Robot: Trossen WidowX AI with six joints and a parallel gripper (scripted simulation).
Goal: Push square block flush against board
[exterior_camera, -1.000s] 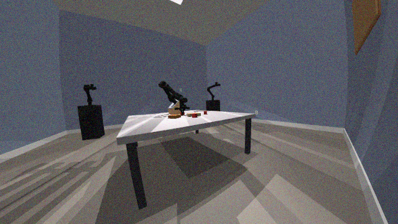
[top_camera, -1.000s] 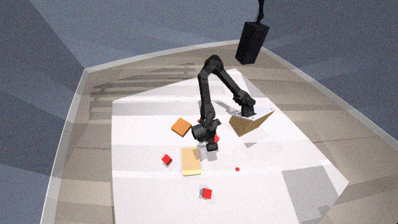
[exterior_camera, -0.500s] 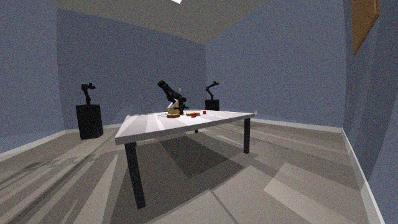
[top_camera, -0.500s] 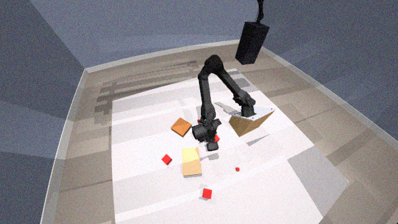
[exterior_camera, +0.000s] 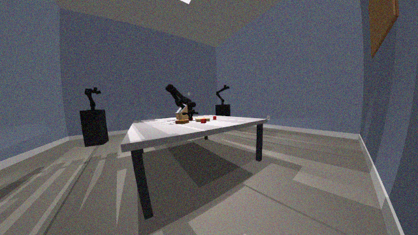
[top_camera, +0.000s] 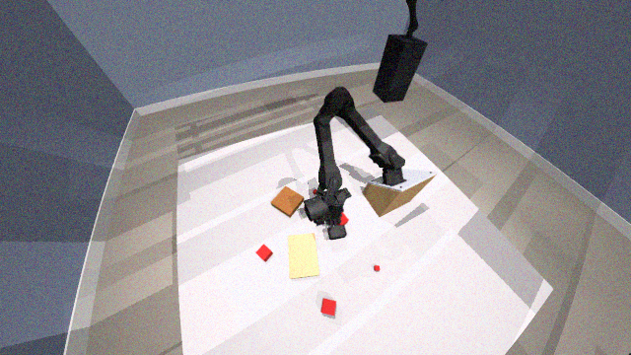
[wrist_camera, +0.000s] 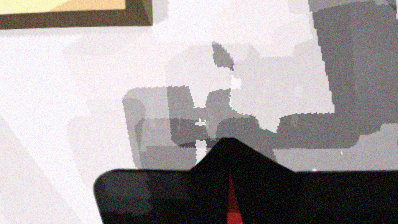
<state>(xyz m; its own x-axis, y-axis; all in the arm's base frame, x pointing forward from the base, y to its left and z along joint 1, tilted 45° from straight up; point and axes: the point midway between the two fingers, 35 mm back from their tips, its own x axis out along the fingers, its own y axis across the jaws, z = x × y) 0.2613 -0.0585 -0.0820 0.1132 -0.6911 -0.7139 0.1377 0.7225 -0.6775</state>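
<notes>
The tan board is 14 cm ahead of my gripper tip, 9 cm to the left of it and 1 cm above it. The rest, counted from my gripper tip: square block: 15 cm ahead, 14 cm to the right, 1 cm above.
</notes>
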